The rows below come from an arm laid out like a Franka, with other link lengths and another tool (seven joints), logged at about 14 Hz.
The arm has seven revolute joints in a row. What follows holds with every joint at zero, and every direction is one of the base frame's. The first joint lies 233.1 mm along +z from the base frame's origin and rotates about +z. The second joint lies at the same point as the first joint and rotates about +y. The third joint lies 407.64 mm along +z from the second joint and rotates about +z. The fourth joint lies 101.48 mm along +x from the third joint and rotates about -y. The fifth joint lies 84.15 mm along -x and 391.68 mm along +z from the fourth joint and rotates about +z. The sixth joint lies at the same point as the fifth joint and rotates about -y. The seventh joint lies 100.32 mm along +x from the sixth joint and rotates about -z. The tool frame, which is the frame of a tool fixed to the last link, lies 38 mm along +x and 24 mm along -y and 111.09 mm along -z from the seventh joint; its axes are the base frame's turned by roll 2.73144, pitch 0 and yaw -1.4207 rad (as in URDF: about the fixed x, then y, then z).
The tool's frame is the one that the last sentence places.
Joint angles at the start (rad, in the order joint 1, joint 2, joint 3, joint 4, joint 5, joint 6, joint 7):
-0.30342, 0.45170, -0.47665, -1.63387, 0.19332, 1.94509, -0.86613
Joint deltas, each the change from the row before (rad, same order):
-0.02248, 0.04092, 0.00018, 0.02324, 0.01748, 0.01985, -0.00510
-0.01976, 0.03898, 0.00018, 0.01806, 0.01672, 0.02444, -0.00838
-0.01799, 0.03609, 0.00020, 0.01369, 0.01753, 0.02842, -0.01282
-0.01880, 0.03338, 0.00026, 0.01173, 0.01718, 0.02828, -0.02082
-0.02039, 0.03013, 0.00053, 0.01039, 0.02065, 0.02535, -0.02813
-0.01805, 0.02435, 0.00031, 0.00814, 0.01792, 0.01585, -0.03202
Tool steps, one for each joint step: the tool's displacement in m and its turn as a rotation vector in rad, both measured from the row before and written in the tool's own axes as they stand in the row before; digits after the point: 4 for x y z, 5 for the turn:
0.0181, -0.0043, 0.0137, 0.00287, -0.00261, 0.02064
0.0163, -0.0050, 0.0148, 0.00300, 0.00080, 0.01616
0.0147, -0.0047, 0.0151, 0.00526, 0.00394, 0.01206
0.0142, -0.0030, 0.0153, 0.00573, 0.00671, 0.00577
0.0138, -0.0008, 0.0153, 0.00867, 0.00526, 0.00097
0.0110, 0.0006, 0.0139, 0.00542, 0.00287, -0.00717

